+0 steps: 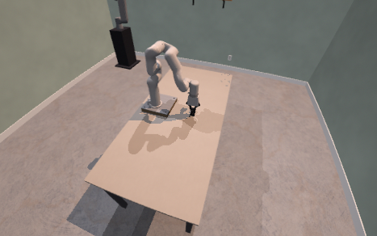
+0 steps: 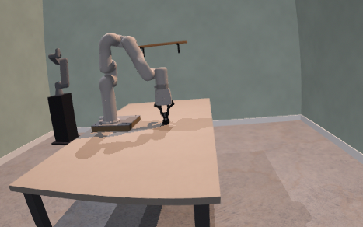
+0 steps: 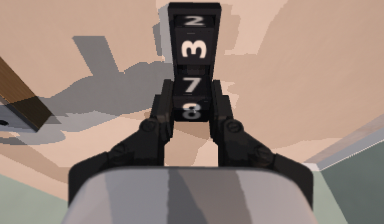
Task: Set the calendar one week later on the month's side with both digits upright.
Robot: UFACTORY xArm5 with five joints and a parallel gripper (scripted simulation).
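Right now my hand is 1 cm above the black cube. The rest, counted from my hand: black calendar tray (2 cm to the left, 7 cm below).
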